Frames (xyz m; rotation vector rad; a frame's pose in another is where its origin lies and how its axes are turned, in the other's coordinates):
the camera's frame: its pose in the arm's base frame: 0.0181 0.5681 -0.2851 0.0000 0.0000 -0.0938
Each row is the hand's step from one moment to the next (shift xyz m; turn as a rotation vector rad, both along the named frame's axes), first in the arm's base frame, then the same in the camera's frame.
Working: the arm's base frame: its pose in the camera's frame: 0.0352 -0.5673 0.2851 0.0000 0.0000 0.0938

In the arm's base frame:
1: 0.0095 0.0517 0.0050 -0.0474 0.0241 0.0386
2: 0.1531 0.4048 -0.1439 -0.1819 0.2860 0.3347
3: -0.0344 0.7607 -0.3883 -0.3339 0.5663 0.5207
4: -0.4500 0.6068 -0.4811 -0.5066 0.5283 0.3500
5: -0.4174 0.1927 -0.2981 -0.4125 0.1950 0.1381
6: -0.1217 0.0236 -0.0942 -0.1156 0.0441 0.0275
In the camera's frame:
1: 0.0046 0.0524 0.0050 -0.0494 0.0196 0.0386
2: 0.1145 0.4174 -0.1439 -0.2079 0.2677 0.3347
3: -0.1055 0.7541 -0.3883 -0.3855 0.5325 0.5207
4: -0.5049 0.5620 -0.4811 -0.5539 0.4785 0.3500
5: -0.4336 0.1528 -0.2981 -0.4290 0.1555 0.1381
6: -0.1234 0.0121 -0.0942 -0.1192 0.0331 0.0275

